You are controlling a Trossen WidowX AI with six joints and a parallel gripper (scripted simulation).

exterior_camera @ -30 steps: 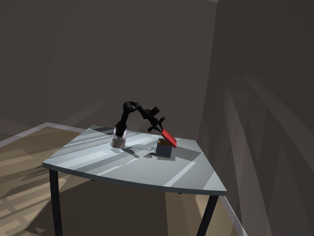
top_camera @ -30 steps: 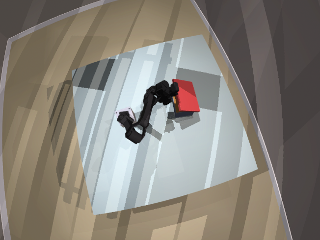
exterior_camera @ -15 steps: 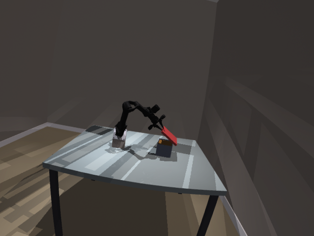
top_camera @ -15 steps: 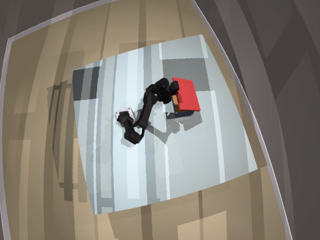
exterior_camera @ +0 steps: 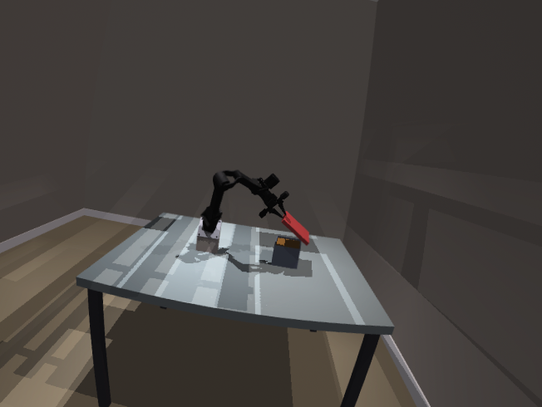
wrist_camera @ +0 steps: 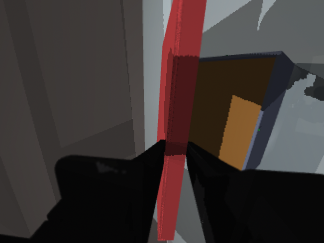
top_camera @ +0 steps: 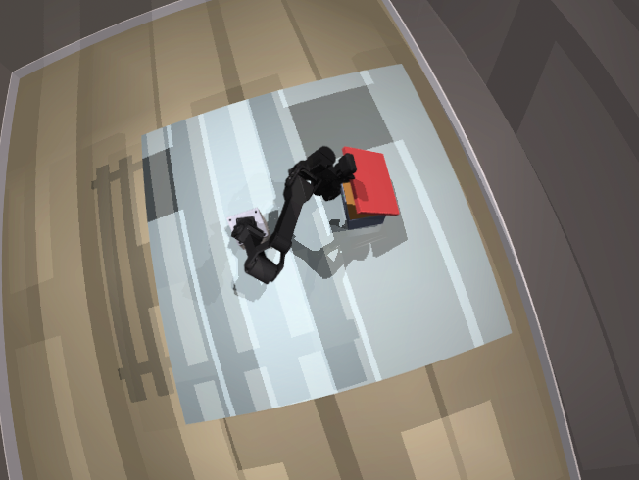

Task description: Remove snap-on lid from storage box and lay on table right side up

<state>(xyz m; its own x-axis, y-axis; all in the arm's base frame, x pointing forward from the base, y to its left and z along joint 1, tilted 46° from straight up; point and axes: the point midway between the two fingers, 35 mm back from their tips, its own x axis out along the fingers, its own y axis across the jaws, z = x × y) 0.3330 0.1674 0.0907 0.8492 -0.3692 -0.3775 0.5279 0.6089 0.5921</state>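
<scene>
Right now my gripper tip is 7 cm short of the red lid and 4 cm above it. From my gripper tip the other things lie so: dark storage box (19 cm below, 4 cm ahead).
</scene>
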